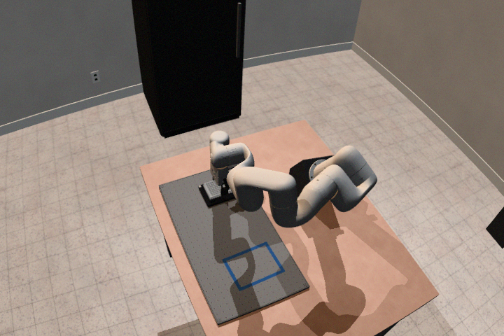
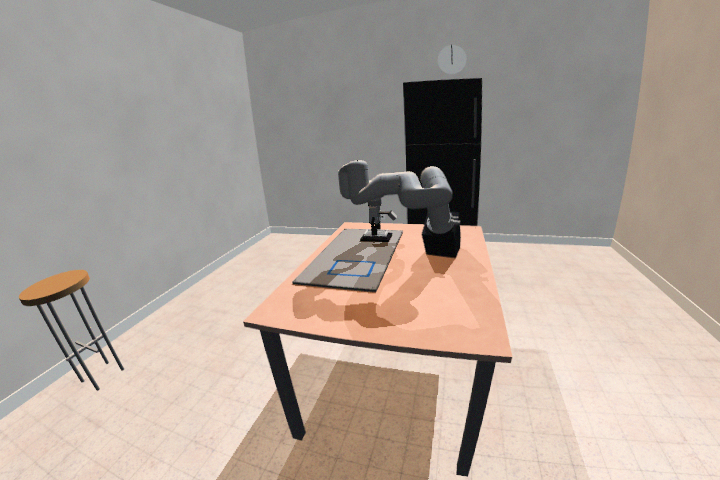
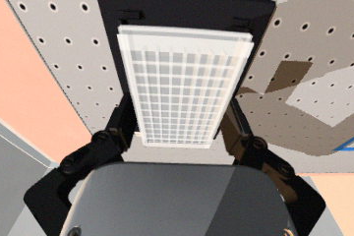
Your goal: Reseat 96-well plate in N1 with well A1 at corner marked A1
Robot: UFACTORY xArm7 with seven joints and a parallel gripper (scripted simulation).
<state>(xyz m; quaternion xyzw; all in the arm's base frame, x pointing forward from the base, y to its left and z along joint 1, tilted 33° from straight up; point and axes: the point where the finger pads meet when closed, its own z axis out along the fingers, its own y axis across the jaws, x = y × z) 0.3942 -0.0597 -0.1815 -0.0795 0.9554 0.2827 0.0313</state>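
My hand is 10 mm above the 96-well plate. From my hand the other things lie so: pale A1 mark: 80 mm ahead, 40 mm to the right, 30 mm below; then black plate nest N1: 40 mm below.
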